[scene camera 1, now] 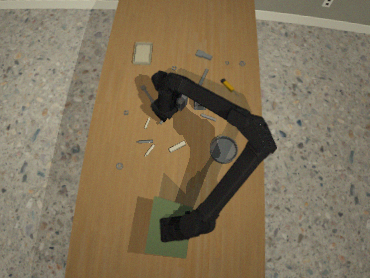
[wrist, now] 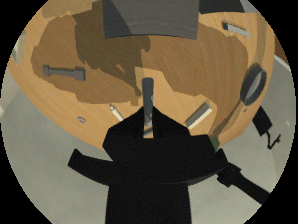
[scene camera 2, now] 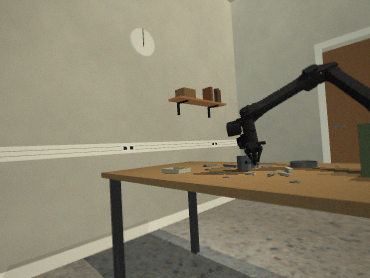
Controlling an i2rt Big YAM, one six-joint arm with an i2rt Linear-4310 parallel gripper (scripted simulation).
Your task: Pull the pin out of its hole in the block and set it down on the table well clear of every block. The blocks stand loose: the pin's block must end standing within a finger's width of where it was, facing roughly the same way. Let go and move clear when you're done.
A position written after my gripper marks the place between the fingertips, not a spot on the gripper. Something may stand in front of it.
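My gripper (wrist: 148,109), visible. Round dish (wrist: 253,80), visible.
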